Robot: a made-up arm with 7 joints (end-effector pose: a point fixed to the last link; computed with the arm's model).
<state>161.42 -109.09 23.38 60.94 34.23 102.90 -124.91</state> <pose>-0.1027 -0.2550 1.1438 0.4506 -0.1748 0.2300 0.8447</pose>
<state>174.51 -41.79 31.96 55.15 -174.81 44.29 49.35</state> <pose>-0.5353 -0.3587 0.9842 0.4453 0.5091 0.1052 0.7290</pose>
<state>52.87 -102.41 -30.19 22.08 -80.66 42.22 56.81</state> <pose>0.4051 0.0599 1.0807 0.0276 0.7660 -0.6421 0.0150</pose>
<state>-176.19 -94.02 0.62 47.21 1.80 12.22 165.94</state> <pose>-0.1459 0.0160 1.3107 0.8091 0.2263 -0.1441 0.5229</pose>
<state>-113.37 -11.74 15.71 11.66 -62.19 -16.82 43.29</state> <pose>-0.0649 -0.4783 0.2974 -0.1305 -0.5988 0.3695 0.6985</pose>
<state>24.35 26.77 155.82 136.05 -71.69 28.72 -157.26</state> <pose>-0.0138 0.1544 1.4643 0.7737 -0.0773 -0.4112 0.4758</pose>
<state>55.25 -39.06 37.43 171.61 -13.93 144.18 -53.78</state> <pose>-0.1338 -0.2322 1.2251 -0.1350 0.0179 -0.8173 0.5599</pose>
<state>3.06 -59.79 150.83 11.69 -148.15 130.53 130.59</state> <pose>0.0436 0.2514 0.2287 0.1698 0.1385 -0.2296 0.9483</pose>
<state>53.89 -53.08 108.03 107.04 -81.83 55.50 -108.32</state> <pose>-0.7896 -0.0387 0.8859 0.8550 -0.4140 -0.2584 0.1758</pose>
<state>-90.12 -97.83 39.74 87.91 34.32 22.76 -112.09</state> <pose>0.3843 0.3198 1.2072 -0.1711 0.6697 0.6883 0.2200</pose>
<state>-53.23 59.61 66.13 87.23 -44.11 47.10 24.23</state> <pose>0.7004 0.0072 0.4141 0.4308 -0.6111 0.5591 0.3583</pose>
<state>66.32 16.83 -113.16 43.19 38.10 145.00 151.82</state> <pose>0.2567 -0.2209 0.4432 -0.1765 0.3130 -0.5125 0.7799</pose>
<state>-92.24 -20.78 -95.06 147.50 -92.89 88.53 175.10</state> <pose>-0.1994 0.4114 1.3088 0.5290 -0.7331 -0.0917 0.4175</pose>
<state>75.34 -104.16 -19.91 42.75 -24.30 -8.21 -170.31</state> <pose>0.1967 -0.0806 1.2771 0.6403 -0.3580 -0.6762 0.0682</pose>
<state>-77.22 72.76 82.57 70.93 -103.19 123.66 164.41</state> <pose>0.5730 -0.1520 0.4094 -0.5692 -0.4291 0.0659 0.6983</pose>
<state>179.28 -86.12 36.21 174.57 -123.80 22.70 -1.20</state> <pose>0.8400 0.0204 0.6179 0.0909 -0.9915 0.0925 0.0061</pose>
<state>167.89 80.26 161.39 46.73 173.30 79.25 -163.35</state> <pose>0.1450 -0.2134 1.2417 0.7437 0.3419 -0.2974 0.4915</pose>
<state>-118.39 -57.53 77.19 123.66 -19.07 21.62 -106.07</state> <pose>0.6169 0.1868 1.1551 0.0410 0.7891 0.5829 0.1891</pose>
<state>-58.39 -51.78 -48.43 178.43 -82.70 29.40 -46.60</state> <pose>-0.3177 0.6526 1.0849 -0.4780 0.3955 -0.1606 0.7677</pose>
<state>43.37 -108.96 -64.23 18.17 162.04 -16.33 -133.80</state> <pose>0.3930 0.0813 0.8972 -0.2679 0.9623 -0.0172 0.0434</pose>
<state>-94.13 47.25 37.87 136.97 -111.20 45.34 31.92</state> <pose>0.0748 -0.8205 0.9404 -0.2838 -0.0478 0.5430 0.7889</pose>
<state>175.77 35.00 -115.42 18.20 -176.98 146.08 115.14</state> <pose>0.2403 0.4006 0.5718 0.6914 0.2424 -0.3916 0.5566</pose>
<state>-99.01 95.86 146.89 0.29 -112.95 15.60 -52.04</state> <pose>0.1199 0.4758 0.8549 0.3060 -0.3033 -0.7108 0.5561</pose>
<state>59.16 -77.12 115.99 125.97 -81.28 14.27 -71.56</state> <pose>-0.7285 -0.4628 0.6058 0.9227 0.0057 0.1304 0.3628</pose>
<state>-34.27 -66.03 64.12 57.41 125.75 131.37 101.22</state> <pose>0.2788 0.4555 0.7684 0.5579 -0.2564 -0.0082 0.7893</pose>
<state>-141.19 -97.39 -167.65 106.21 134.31 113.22 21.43</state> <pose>0.1756 0.4945 0.1710 0.6196 -0.2677 -0.6197 0.4004</pose>
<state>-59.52 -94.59 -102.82 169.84 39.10 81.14 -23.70</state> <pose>-0.5535 0.5686 0.6095 -0.9716 -0.1190 0.1621 0.1249</pose>
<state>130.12 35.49 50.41 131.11 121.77 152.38 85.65</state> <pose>-0.4589 0.1030 1.0801 0.2591 0.9544 0.1479 0.0033</pose>
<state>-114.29 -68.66 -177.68 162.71 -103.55 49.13 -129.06</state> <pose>0.3548 0.7164 0.9440 0.1521 -0.9353 -0.3117 0.0701</pose>
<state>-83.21 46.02 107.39 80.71 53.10 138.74 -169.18</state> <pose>0.3868 0.1578 0.8546 0.0752 0.0901 -0.0689 0.9907</pose>
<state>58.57 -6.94 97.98 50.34 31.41 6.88 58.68</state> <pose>-0.5337 0.3209 0.4729 -0.8429 0.2026 -0.4966 0.0425</pose>
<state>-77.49 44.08 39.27 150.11 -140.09 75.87 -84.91</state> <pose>0.1521 -0.6949 1.1569 0.5251 0.4081 0.2183 0.7142</pose>
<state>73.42 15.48 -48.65 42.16 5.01 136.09 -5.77</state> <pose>0.2740 0.0209 0.3524 0.7172 0.2273 0.1382 0.6441</pose>
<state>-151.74 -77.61 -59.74 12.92 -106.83 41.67 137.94</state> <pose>-0.6145 0.0408 0.6976 -0.9013 0.1705 -0.3717 0.1431</pose>
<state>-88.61 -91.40 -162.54 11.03 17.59 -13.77 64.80</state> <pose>-0.0528 -0.4561 0.3261 0.2712 0.1103 0.7590 0.5815</pose>
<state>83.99 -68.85 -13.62 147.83 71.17 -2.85 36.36</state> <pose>0.0677 -0.6479 1.1699 -0.2856 0.4388 0.6538 0.5462</pose>
